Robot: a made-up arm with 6 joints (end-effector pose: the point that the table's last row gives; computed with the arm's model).
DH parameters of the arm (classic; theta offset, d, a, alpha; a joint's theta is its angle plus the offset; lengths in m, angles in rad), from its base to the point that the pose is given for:
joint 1: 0 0.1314 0 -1.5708
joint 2: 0.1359 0 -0.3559 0
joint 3: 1.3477 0 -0.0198 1.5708
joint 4: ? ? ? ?
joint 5: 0 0 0.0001 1.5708
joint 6: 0 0.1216 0 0
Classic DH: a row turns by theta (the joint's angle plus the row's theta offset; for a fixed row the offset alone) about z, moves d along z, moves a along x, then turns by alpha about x.
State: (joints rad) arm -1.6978 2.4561 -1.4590 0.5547 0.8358 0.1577
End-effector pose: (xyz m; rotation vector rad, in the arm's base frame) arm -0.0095 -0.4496 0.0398 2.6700 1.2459 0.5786
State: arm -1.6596 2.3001 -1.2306 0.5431 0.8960 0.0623
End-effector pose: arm 0.0146 -0.3900 0.0771 2.6282 1.4533 0.7172
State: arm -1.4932 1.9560 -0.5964 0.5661 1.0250 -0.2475
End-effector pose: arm 0.0709 -0.1922 0.1440 -2.0905 -1.7867 -1.1054
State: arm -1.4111 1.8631 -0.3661 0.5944 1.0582 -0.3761
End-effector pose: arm 0.0787 -0.1153 0.1626 -1.8455 -1.8312 -1.2448
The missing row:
joint 4: 0 0.2258 0 -1.5708
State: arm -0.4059 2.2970 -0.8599 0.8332 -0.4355 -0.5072
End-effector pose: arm 0.3496 -0.1915 0.0470 0.9770 2.4150 -0.4608
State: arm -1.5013 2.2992 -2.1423 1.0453 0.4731 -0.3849
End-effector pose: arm 0.0898 -0.5986 0.3312 1.4751 1.1519 -0.2335
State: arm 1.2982 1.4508 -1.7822 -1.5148 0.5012 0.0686
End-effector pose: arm 0.1377 0.2757 0.6375 -1.0492 0.6667 -0.4173
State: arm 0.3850 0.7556 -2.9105 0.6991 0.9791 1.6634
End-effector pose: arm -0.3591 -0.0754 0.6739 -0.3104 0.7109 2.4454
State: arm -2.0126 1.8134 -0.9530 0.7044 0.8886 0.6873
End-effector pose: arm -0.0779 -0.3077 0.2136 2.8125 -0.0539 0.6683
